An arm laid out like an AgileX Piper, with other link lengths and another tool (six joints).
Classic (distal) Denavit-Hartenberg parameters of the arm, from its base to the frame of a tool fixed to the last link. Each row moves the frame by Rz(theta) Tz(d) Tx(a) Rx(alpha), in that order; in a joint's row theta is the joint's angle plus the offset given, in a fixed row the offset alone. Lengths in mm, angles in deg.
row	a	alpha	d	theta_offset
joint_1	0	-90	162.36	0
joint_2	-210.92	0	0	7.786
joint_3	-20.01	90	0	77.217
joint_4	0	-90	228.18	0
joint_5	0	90	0	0
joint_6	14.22	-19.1	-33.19	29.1
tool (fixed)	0	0	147.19	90
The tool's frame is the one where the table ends.
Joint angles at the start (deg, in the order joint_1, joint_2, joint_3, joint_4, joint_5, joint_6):
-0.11, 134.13, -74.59, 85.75, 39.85, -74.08
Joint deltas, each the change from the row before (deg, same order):
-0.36, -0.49, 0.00, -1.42, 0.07, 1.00
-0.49, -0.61, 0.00, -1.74, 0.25, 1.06
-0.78, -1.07, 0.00, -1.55, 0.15, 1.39
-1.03, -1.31, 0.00, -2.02, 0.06, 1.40
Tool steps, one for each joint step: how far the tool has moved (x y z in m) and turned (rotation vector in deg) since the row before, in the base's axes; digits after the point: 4 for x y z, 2 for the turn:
-0.0001, -0.0021, 0.0019, -0.37, 0.16, 0.18
-0.0003, -0.0027, 0.0025, -0.41, 0.10, 0.36
0.0013, -0.0048, 0.0055, -0.28, -0.15, -0.38
0.0013, -0.0064, 0.0063, -0.68, -0.38, -0.34

